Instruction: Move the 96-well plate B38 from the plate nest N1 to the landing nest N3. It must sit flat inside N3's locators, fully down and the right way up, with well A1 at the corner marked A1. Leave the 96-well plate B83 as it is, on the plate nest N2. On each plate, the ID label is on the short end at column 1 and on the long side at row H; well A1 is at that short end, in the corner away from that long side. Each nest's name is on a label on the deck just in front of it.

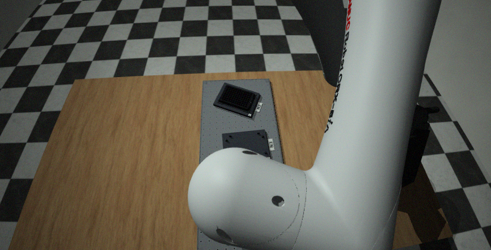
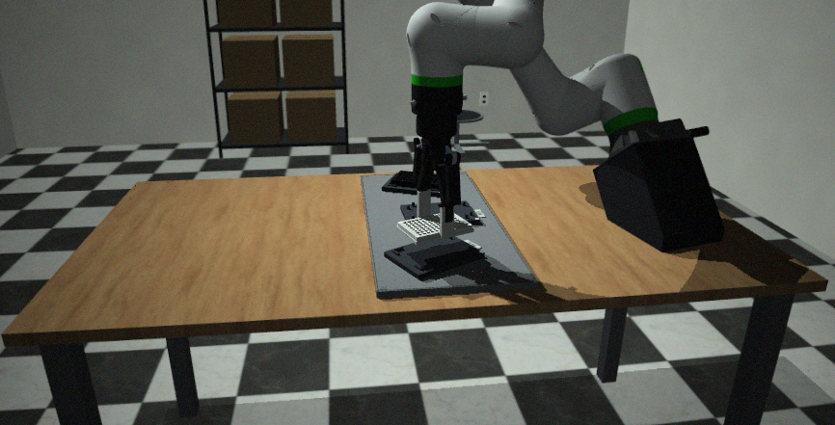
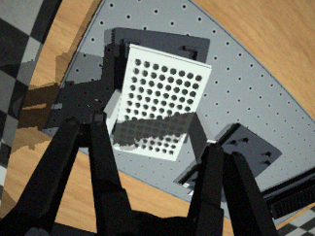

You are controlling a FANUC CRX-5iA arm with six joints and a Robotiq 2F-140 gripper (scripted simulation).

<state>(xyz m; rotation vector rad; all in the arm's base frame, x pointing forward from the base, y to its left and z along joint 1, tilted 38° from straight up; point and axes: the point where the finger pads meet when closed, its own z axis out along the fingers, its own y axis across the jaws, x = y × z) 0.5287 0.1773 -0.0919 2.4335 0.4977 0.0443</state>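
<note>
My gripper is now 2 cm above the white 96-well plate B38. Round my hand: landing nest N3: 5 cm behind, 21 cm to the right, 8 cm below; then plate nest N1: 8 cm below; then N1 label: 9 cm behind, 5 cm to the right, 9 cm below.
</note>
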